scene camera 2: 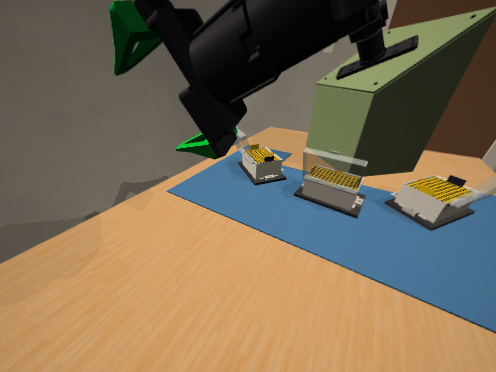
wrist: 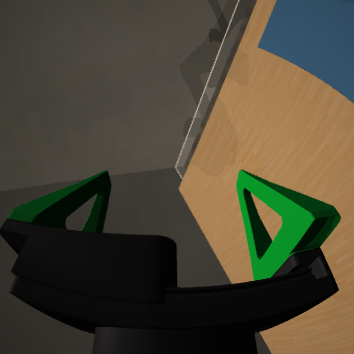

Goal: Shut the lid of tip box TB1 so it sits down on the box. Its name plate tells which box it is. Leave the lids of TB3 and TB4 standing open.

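Where they show: gripper, between the fingertips: (scene camera 2: 151, 114) (wrist: 173, 177); arm's base, origin of its link: (scene camera 2: 373, 61).
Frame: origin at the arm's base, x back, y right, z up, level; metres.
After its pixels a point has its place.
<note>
Three white tip boxes with yellow racks stand on dark bases in the scene view: a left box (scene camera 2: 268, 172) @[x -0.315, y 0.186, z -0.283 m], a middle box (scene camera 2: 330, 194) @[x -0.360, y 0.003, z -0.275 m] and a right box (scene camera 2: 422, 206) @[x -0.305, y -0.182, z -0.278 m]. Their name plates are too small to read, so I cannot tell which is TB1, TB3 or TB4. The left box's clear lid (scene camera 2: 242, 141) @[x -0.376, y 0.240, z -0.179 m] stands open, partly behind the gripper. The middle box's clear lid (scene camera 2: 334, 161) @[x -0.404, y 0.011, z -0.173 m] stands upright. The right box's clear lid (scene camera 2: 481, 194) @[x -0.343, y -0.231, z -0.206 m] leans open to the right. My gripper (scene camera 2: 146, 111) @[x -0.639, y 0.212, z -0.064 m] (wrist: 173, 177) @[x -0.639, y 0.212, z -0.064 m] is open and empty, raised to the left of the boxes. No box shows in the wrist view.
The boxes stand on a blue mat (scene camera 2: 280, 225) @[x -0.486, y 0.080, z -0.309 m] (wrist: 315, 45) @[x -0.466, y 0.289, z -0.309 m] on the wooden table (scene camera 2: 200, 280) @[x -0.669, y 0.149, z -0.312 m] (wrist: 280, 125) @[x -0.626, y 0.284, z -0.312 m]. A green pedestal (scene camera 2: 340, 125) @[x -0.104, y 0.037, z -0.172 m] stands behind the middle box. The table's edge and corner show in the wrist view, with grey floor beyond.
</note>
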